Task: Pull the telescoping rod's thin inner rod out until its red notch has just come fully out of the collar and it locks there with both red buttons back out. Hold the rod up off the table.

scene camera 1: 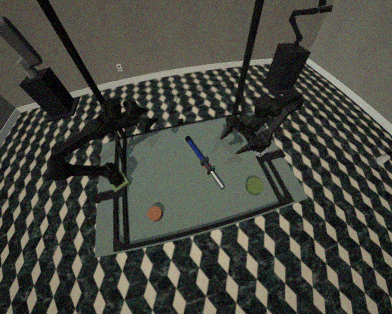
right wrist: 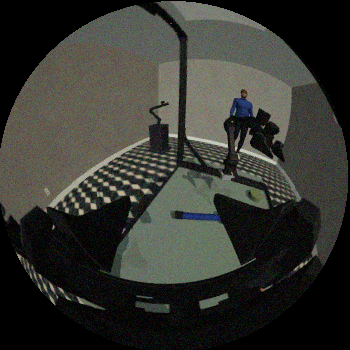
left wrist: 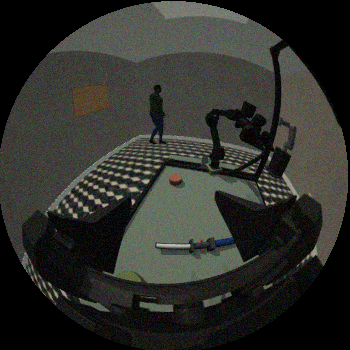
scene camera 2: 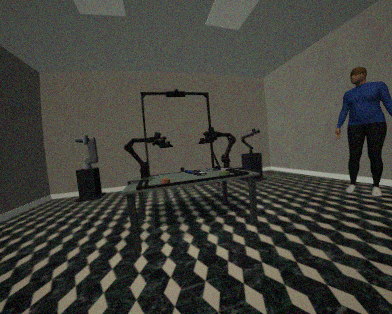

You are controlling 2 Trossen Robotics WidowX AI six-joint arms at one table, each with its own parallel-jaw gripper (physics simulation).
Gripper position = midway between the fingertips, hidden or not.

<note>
My left gripper [scene camera 1: 228, 146] is open, with nothing in its grasp. My right gripper [right wrist: 172, 199] is open, holding nothing.
My left gripper shows as well in the right wrist view [right wrist: 278, 159] and in the left wrist view [left wrist: 173, 197]. My right gripper also shows in the left wrist view [left wrist: 268, 150].
</note>
